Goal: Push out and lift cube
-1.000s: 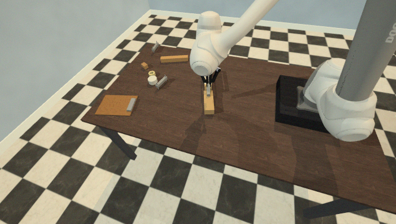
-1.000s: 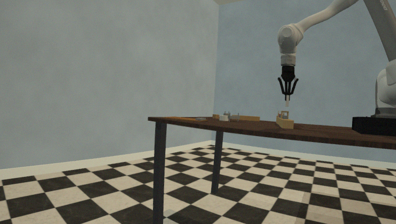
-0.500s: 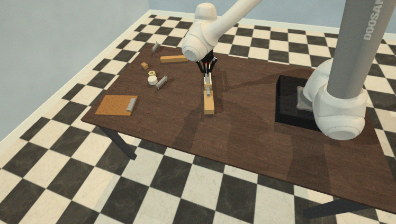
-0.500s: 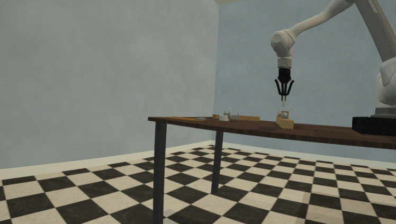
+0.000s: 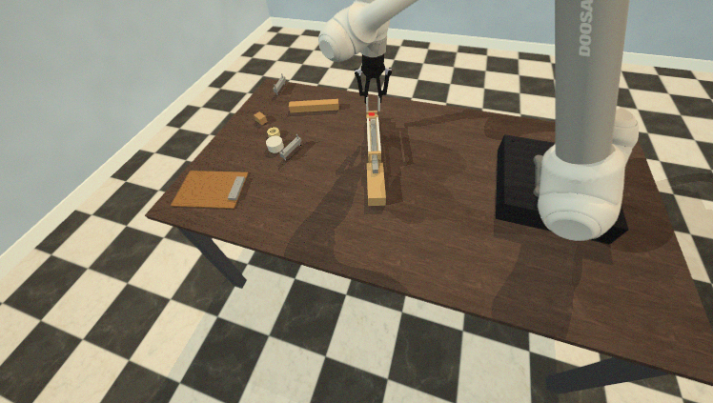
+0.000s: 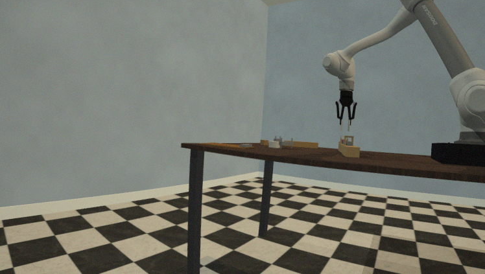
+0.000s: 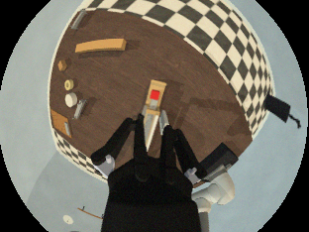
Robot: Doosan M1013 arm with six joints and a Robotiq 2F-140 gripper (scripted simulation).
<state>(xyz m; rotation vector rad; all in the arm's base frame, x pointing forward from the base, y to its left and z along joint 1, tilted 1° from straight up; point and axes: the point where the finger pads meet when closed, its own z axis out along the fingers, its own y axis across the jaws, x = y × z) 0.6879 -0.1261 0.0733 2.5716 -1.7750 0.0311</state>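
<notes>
Right now my hand is 100 mm above the red cube, 30 mm to the left of it and 20 mm short of it. The rest, counted from my hand: grey piece: 190 mm to the left, 100 mm below, 70 mm behind; wooden bar: 310 mm ahead, 130 mm below, 70 mm to the right; wooden channel: 110 mm to the left, 100 mm below, 40 mm behind.
</notes>
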